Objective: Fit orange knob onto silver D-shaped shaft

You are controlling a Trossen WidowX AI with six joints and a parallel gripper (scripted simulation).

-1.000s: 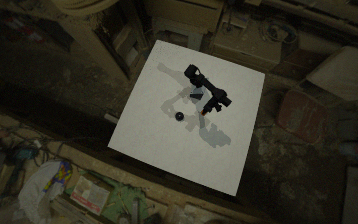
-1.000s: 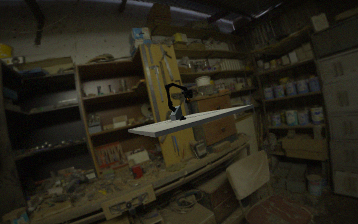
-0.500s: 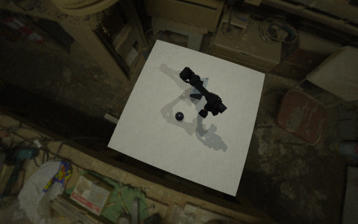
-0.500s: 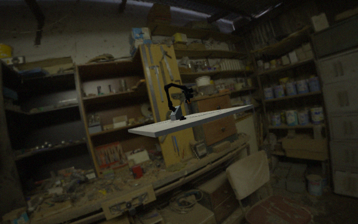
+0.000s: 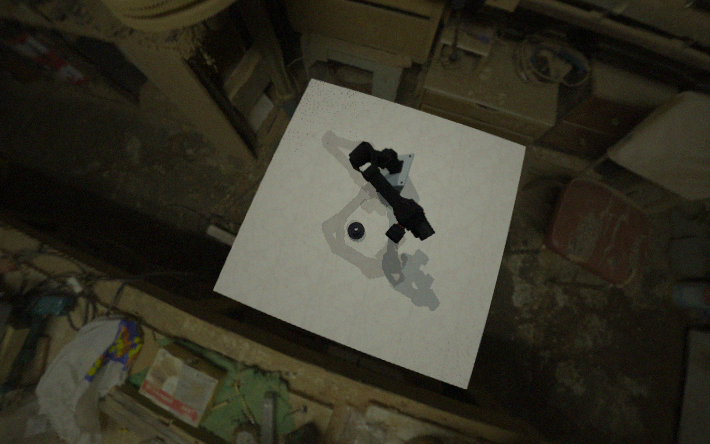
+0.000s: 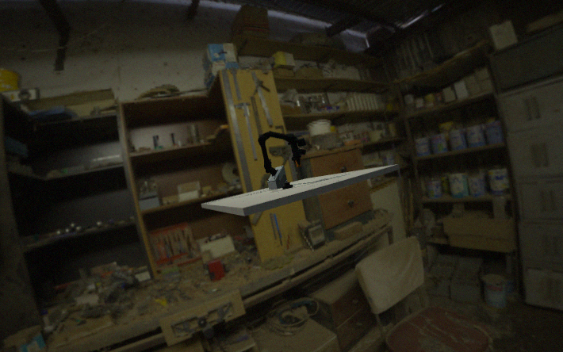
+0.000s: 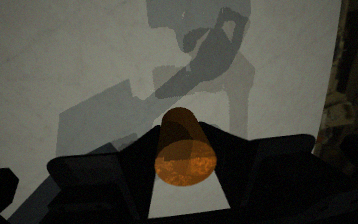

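Now: the round dark pedestal 190 mm to the right of my gripper tip, 120 mm below it and 40 mm ahead of it. From my gripper tip the other things lie so: orange knob (30 mm above).
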